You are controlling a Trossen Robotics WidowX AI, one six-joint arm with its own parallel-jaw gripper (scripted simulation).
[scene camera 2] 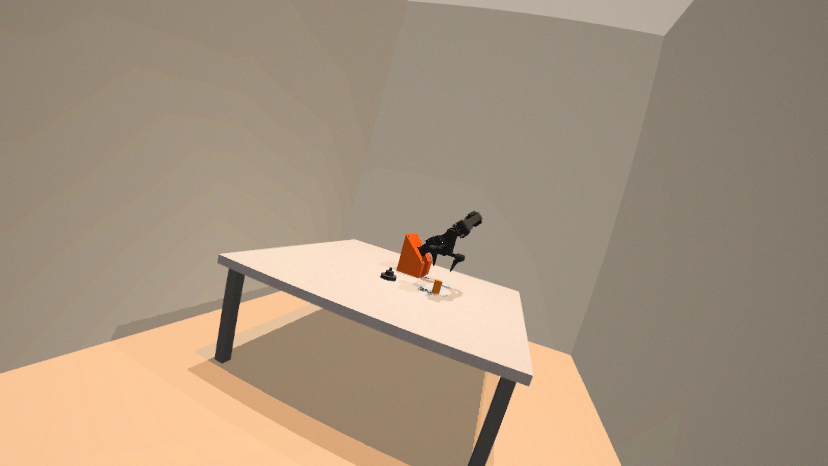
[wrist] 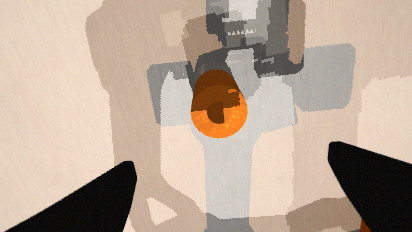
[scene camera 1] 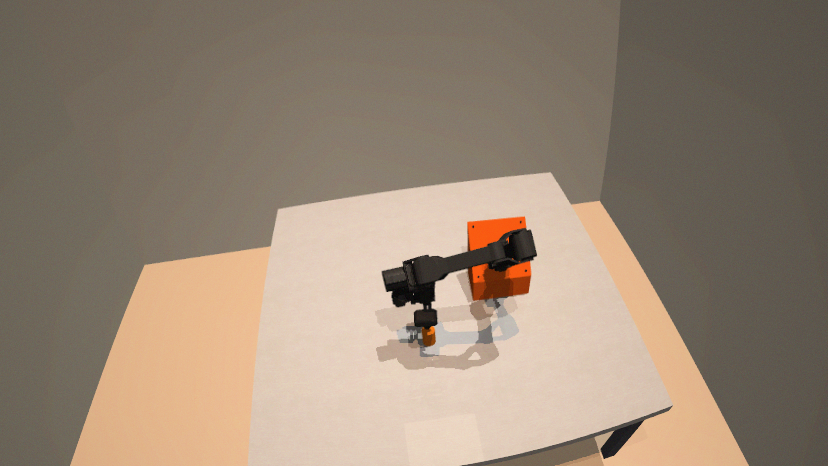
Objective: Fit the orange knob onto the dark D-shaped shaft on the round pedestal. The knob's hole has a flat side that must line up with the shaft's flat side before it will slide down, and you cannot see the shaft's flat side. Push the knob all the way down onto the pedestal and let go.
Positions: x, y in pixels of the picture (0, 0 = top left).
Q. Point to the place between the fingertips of the gripper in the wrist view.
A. At 230, 160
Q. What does the gripper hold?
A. Nothing.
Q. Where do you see an orange knob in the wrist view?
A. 218, 110
